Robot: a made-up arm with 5 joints.
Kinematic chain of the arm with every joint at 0, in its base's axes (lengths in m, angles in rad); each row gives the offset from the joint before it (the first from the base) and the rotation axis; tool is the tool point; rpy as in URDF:
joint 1: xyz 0 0 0.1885 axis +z
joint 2: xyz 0 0 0 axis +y
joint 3: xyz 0.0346 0 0.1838 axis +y
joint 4: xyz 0.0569 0 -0.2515 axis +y
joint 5: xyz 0.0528 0 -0.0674 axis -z
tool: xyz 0 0 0 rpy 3.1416 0 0
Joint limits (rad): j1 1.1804..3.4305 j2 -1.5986..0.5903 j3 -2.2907..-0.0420 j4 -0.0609..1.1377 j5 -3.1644..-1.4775
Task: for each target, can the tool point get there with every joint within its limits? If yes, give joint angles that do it. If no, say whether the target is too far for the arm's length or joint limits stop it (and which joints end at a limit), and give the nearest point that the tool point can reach.
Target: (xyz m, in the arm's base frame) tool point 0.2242 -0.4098 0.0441
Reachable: no: joint limits stop it (at a limit: joint 2, joint 3, joint 4) | nearest point 0.2316 -0.4234 0.3720 | short by 0.328 m
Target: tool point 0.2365 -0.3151 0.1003
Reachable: no: joint limits stop it (at a limit: joint 2, joint 3, joint 4) | nearest point 0.2897 -0.3860 0.3720 | short by 0.286 m
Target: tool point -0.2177 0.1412 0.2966
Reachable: yes | joints 2.5660 -0.5862 -0.4736 0.0453 -2.4798
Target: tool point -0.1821 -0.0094 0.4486
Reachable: yes | joints 3.1931 -0.9939 -0.7529 0.4722 -2.8527
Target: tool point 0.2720 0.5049 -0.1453
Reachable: no: too far | nearest point 0.1394 0.3388 0.0717 | short by 0.304 m
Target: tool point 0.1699 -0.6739 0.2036
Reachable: no: too far | nearest point 0.1180 -0.4680 0.3720 | short by 0.271 m
